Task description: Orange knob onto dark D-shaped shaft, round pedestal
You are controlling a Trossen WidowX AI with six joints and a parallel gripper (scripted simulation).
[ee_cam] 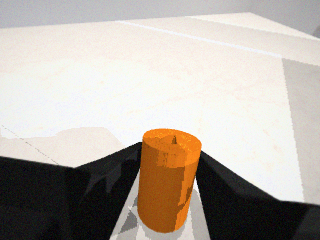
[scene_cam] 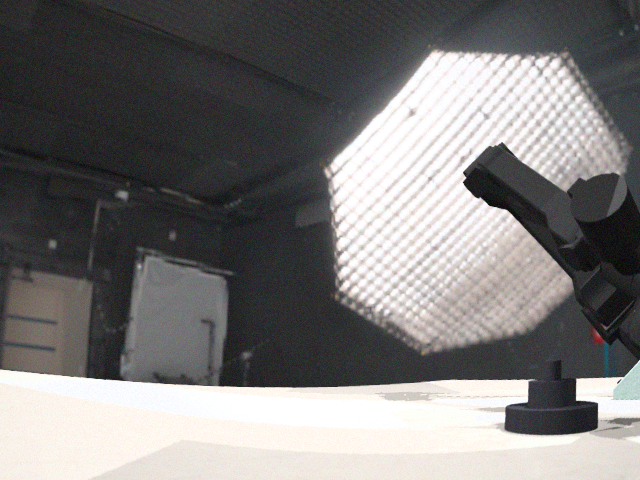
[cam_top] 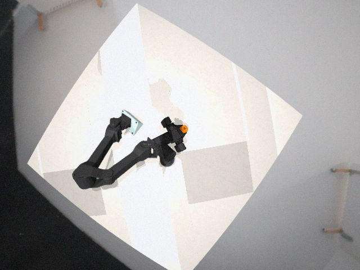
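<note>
My gripper tip is now 1 cm short of the round pedestal, 20 cm to the left of it and 1 cm above it. The rest, counted from my gripper tip: orange knob (1 cm behind, 1 cm to the right, 1 cm below).
</note>
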